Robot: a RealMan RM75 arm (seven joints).
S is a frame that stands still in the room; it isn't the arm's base.
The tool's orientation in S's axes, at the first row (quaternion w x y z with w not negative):
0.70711, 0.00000, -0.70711, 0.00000
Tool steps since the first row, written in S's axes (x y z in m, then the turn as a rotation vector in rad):
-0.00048, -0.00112, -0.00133, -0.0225, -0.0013, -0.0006
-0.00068, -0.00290, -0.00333, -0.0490, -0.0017, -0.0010
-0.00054, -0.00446, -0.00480, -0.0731, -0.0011, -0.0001
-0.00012, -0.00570, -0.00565, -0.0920, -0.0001, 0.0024
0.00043, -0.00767, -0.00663, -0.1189, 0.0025, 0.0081
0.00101, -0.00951, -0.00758, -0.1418, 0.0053, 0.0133
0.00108, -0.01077, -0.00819, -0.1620, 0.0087, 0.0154
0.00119, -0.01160, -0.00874, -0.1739, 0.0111, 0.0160
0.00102, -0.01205, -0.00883, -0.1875, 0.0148, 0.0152
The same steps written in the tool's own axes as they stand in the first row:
-0.00133, -0.00112, 0.00048, -0.0006, -0.0013, 0.0225
-0.00333, -0.00290, 0.00068, -0.0010, -0.0017, 0.0490
-0.00480, -0.00446, 0.00054, -0.0001, -0.0011, 0.0731
-0.00565, -0.00570, 0.00012, 0.0024, -0.0001, 0.0920
-0.00663, -0.00767, -0.00043, 0.0081, 0.0025, 0.1189
-0.00758, -0.00951, -0.00101, 0.0133, 0.0053, 0.1418
-0.00819, -0.01077, -0.00108, 0.0154, 0.0087, 0.1620
-0.00874, -0.01160, -0.00119, 0.0160, 0.0111, 0.1739
-0.00883, -0.01205, -0.00102, 0.0152, 0.0148, 0.1875

